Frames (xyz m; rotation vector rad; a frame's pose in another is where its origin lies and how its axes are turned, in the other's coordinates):
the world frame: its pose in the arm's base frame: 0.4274 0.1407 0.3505 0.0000 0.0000 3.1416
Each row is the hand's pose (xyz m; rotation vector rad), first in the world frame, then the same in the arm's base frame.
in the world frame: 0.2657 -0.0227 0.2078 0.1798 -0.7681 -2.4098
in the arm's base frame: 0.1617 0.1634 0.5583 0.5969 0.1397 0.6159
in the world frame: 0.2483 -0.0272 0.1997 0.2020 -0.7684 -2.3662
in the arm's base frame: 0.1791 0.1679 0.5502 0.6044 0.1589 0.6567
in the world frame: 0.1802 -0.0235 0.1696 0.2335 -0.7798 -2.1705
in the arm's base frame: 0.2472 0.1642 0.5201 0.6475 0.1939 0.8406
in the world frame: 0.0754 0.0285 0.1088 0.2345 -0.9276 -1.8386
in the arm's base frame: 0.3520 0.1122 0.4593 0.8374 0.2117 1.1076
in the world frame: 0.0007 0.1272 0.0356 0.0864 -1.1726 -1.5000
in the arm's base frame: 0.4267 0.0135 0.3861 1.1432 0.0842 1.3205
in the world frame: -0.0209 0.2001 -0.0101 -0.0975 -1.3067 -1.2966
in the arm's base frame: 0.4483 -0.0594 0.3404 1.3308 -0.0993 1.4246
